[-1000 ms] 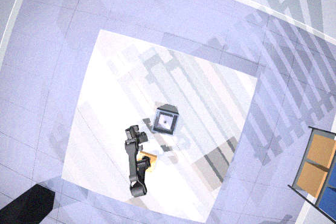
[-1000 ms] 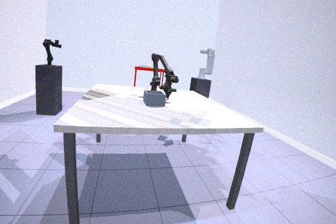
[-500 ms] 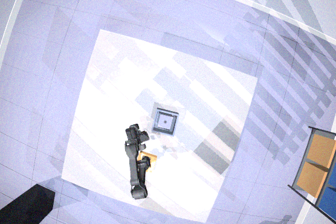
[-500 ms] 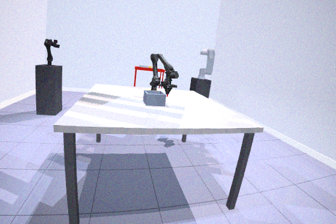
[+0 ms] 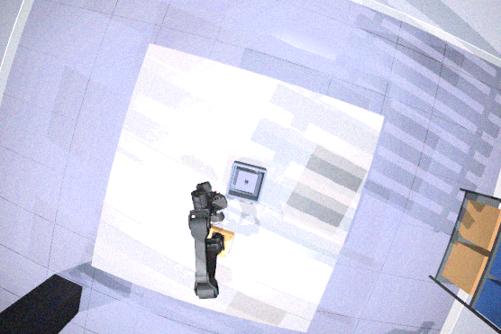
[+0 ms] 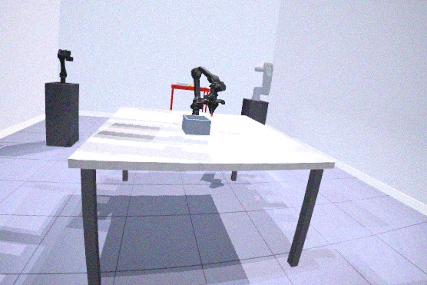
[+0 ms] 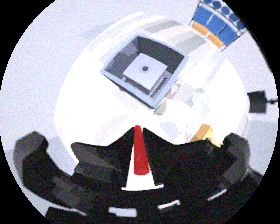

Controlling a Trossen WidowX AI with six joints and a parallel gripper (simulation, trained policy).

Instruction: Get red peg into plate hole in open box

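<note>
My gripper tip is now 120 mm to the left of the pale plate, 80 mm short of it and 70 mm above it. Round my gripper tip: red peg 20 mm above, 10 mm to the left, 10 mm behind; grey box 120 mm to the right, 90 mm below, 80 mm ahead.
</note>
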